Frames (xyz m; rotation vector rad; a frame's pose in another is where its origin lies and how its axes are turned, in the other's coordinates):
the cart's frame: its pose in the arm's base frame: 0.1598 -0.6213 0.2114 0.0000 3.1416 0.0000
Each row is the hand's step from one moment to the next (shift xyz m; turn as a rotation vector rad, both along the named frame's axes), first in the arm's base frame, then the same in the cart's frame.
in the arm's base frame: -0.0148 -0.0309 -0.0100 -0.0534 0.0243 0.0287
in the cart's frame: 0.0148 -0.0309 0.0100 0.0534 0.0243 -0.0287
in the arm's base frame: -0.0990 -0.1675 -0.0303 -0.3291 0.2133 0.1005
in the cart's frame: 0.0990 -0.1675 0.0303 0.3291 0.2133 -0.1005
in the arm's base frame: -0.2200 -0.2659 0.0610 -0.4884 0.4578 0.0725
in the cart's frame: 0.2200 -0.2659 -0.0610 0.4884 0.4578 -0.0725
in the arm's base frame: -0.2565 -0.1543 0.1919 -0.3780 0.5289 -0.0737
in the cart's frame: 0.2565 -0.1543 -0.1919 0.3780 0.5289 0.0737
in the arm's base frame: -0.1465 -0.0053 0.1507 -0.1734 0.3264 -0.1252
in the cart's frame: 0.1465 -0.0053 -0.1507 0.1734 0.3264 0.1252
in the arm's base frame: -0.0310 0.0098 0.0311 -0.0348 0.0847 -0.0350
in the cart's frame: 0.0310 0.0098 -0.0311 0.0348 0.0847 0.0350
